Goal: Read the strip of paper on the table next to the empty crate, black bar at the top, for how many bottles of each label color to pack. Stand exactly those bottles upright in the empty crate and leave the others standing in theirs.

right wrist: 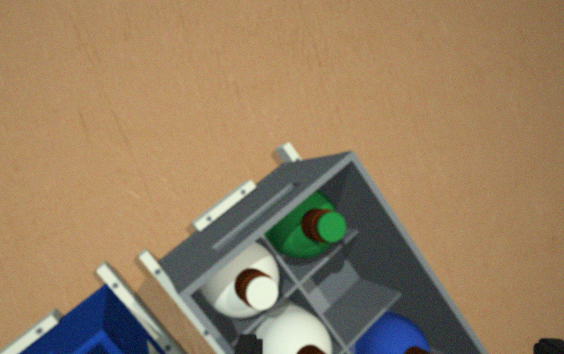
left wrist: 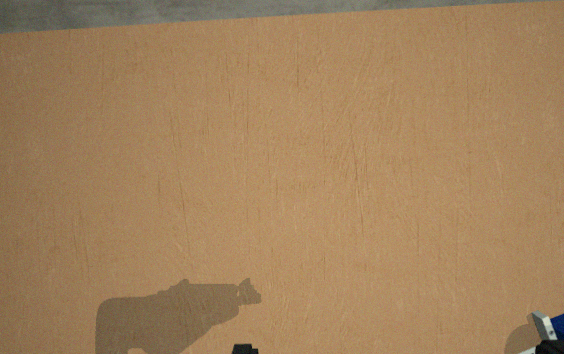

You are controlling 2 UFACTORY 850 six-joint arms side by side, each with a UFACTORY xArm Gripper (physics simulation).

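In the right wrist view, a grey divided crate (right wrist: 417, 242) holds a green bottle (right wrist: 330, 227), a white bottle (right wrist: 262, 293), a second white bottle (right wrist: 292, 330) and a blue bottle (right wrist: 391, 334), all upright. The compartment between the green and blue bottles is empty. A blue crate (right wrist: 75, 320) shows partly at the lower left; its contents are mostly out of frame. My right gripper (right wrist: 398, 346) is open above the grey crate, fingertips at the lower frame edge. My left gripper (left wrist: 397, 348) is open over the table. The paper strip does not show in either view.
In the left wrist view, a blue crate corner (left wrist: 558, 325) with a pale metal bracket (left wrist: 545, 326) shows at the lower right, beside a fingertip. A dark arm shadow lies at the lower left. The table's edge crosses the top. Pale brackets (right wrist: 225, 205) stand along the grey crate's outside.
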